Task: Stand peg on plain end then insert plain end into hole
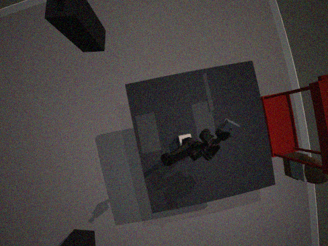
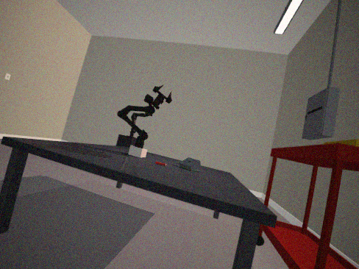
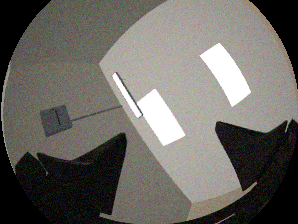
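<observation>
My gripper tip is 630 mm above the red peg, 220 mm short of it and 170 mm to the left of it. Round my gripper tip: sloped grey panel (610 mm below, 350 mm ahead, 30 mm to the left).
</observation>
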